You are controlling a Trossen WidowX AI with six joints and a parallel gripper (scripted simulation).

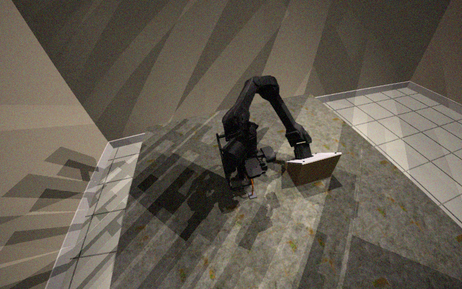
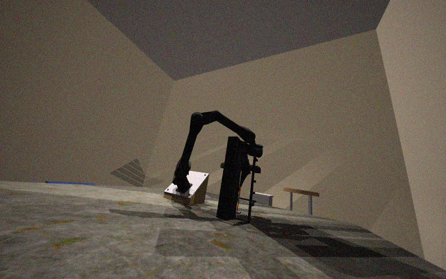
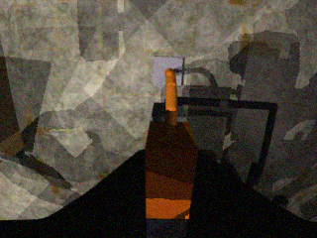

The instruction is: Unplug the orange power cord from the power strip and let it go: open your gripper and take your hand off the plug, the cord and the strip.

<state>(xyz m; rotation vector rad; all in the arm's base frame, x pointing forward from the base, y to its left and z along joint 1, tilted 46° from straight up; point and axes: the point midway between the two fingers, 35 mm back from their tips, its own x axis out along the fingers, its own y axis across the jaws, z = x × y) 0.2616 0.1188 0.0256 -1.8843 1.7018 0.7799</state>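
My gripper tip is 30 mm to the left of the orange plug and 10 mm short of it. Also, from my gripper tip: thin black frame (100 mm ahead, 80 mm to the right, 20 mm above); then black upright block (130 mm to the right, 40 mm above, 10 mm ahead).
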